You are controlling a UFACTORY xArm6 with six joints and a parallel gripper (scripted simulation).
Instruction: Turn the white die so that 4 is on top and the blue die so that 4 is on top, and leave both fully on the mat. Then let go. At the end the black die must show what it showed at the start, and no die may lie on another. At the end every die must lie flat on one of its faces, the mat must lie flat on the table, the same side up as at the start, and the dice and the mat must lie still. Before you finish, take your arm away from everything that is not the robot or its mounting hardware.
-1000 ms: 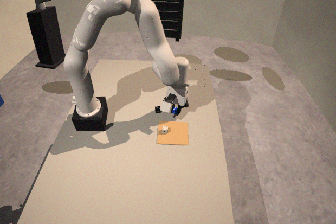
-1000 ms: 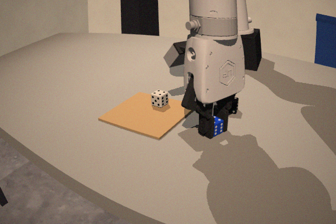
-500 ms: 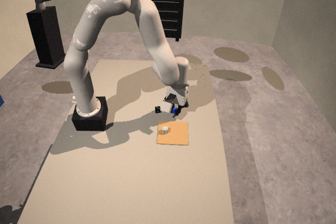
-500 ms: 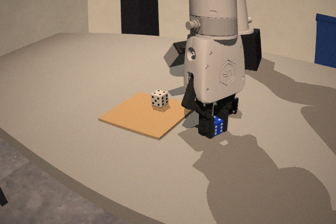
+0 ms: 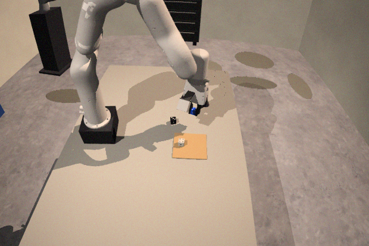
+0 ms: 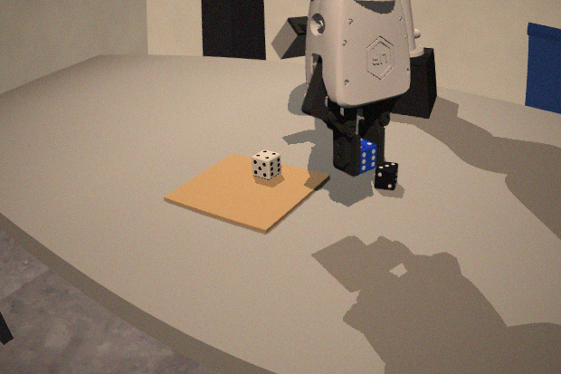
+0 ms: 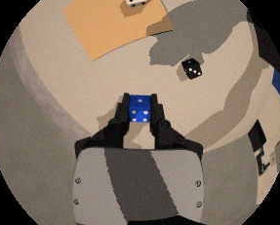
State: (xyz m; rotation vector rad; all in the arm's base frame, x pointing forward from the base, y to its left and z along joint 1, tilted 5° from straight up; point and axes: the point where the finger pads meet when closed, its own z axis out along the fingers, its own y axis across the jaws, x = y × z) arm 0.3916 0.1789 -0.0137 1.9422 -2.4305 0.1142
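The orange mat lies 14 cm to the right of my hand, 8 cm below it and 2 cm ahead of it. Round my hand: white die 14 cm to the right, 7 cm below, 2 cm behind; then blue die 1 cm below; then black die 9 cm behind, 7 cm below, 2 cm to the right.
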